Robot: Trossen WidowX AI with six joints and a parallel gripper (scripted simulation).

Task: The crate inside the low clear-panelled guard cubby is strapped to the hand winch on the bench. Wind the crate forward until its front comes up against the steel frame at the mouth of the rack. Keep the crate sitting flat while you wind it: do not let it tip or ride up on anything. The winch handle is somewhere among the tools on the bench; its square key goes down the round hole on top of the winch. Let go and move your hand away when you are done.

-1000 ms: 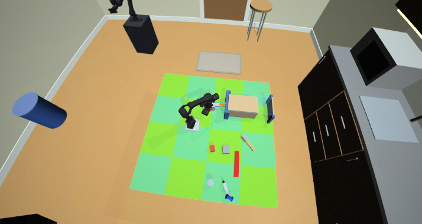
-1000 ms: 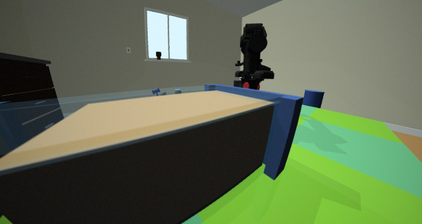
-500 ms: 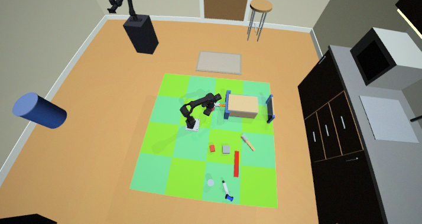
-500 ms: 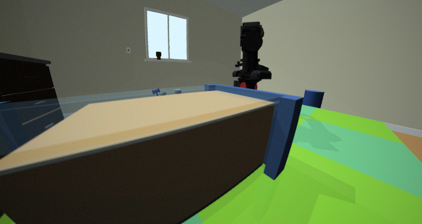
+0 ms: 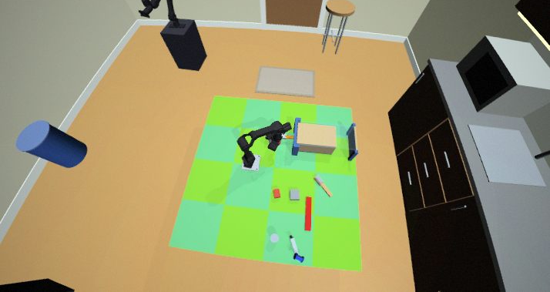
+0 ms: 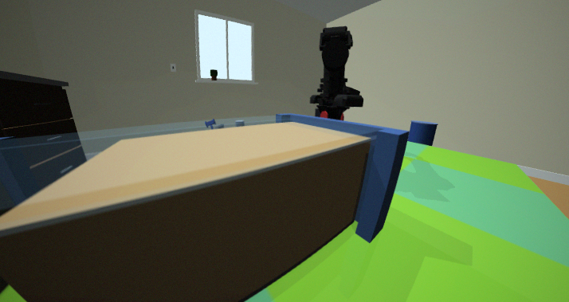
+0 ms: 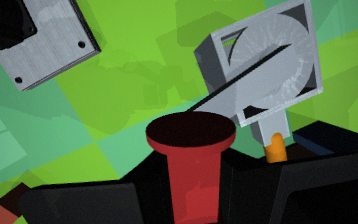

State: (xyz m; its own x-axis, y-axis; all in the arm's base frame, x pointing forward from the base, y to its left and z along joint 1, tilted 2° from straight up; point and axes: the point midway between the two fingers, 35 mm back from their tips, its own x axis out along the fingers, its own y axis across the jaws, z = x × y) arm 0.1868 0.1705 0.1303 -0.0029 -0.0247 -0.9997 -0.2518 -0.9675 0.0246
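Right now my gripper tip is 90 mm to the right of the grey winch, 80 mm above it and 40 mm past it. The rest, counted from my gripper tip: blue steel frame 130 mm ahead, 110 mm to the left, 10 mm below; red-knobbed crank handle 40 mm to the left, 10 mm below, 10 mm behind; red knob 20 mm above.
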